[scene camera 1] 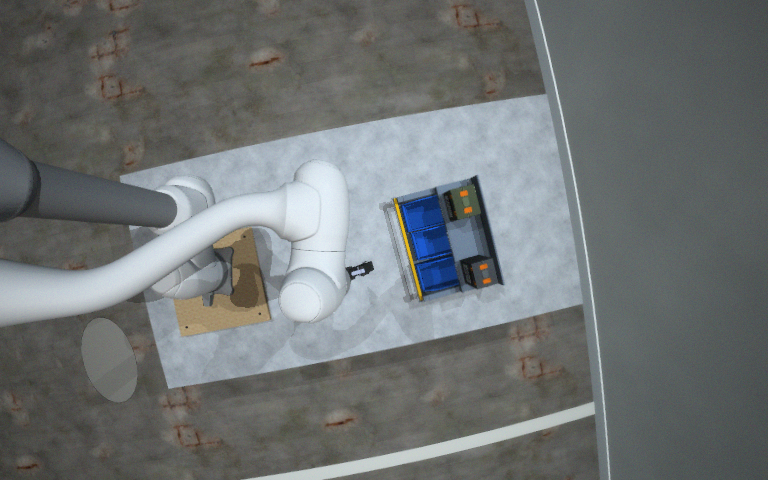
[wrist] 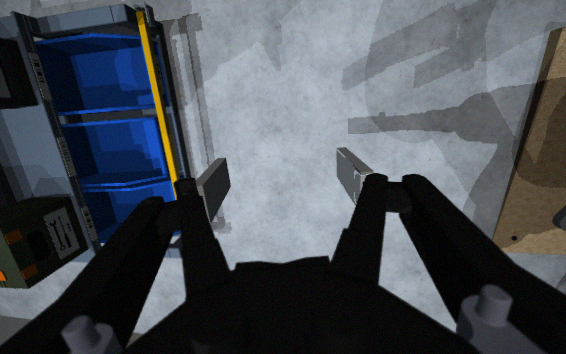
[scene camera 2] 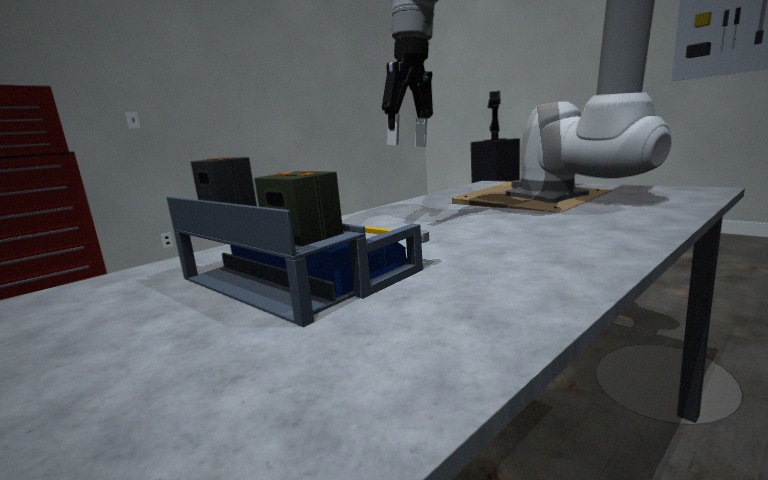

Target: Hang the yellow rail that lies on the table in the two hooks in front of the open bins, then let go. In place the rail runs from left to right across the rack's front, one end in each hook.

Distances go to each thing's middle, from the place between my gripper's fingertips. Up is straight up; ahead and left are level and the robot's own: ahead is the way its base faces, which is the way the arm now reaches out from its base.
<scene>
Now: hand 41 cm short of the dark grey box (scene camera 2: pixel 228 180), 1 cm to the left of it and 5 cm above it. From my hand the other things lie so: green box (scene camera 2: pixel 312 197) 36 cm ahead, 21 cm to the left, 6 cm below.
</scene>
